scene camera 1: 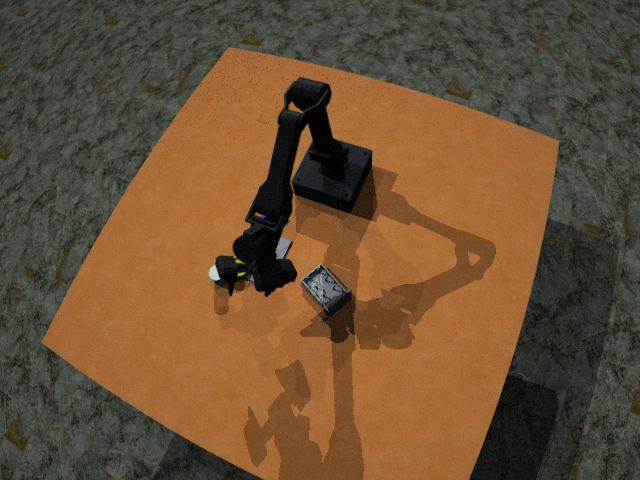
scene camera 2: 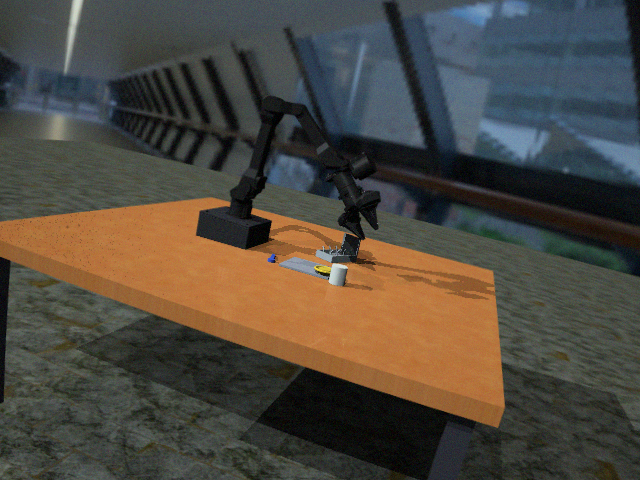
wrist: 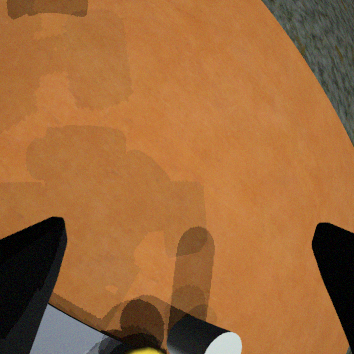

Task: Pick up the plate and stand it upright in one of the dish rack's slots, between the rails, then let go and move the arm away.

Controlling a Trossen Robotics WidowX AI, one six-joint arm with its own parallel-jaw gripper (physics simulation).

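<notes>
The yellow plate (scene camera 1: 240, 269) (scene camera 2: 323, 269) (wrist: 146, 351) lies low at the end of the grey board, close to the white cup. The arm partly hides it in scene camera 1, and its rim shows at the bottom edge of the wrist view. The dish rack (scene camera 1: 338, 304) (scene camera 2: 330, 256), grey with small rails and a tall end panel, stands to one side of the board. My gripper (scene camera 1: 249, 293) (scene camera 2: 370, 233) (wrist: 194, 235) is wide open and empty, pointing down above the table near the plate and cup. The rack does not show in the wrist view.
The white cup (scene camera 1: 214, 273) (scene camera 2: 338, 275) (wrist: 223, 346) stands beside the plate. The grey board (scene camera 1: 283, 249) (scene camera 2: 296, 264) (wrist: 65, 330) lies flat, partly under the arm in scene camera 1. A small blue object (scene camera 1: 262, 216) (scene camera 2: 271, 258) lies nearer the arm's base.
</notes>
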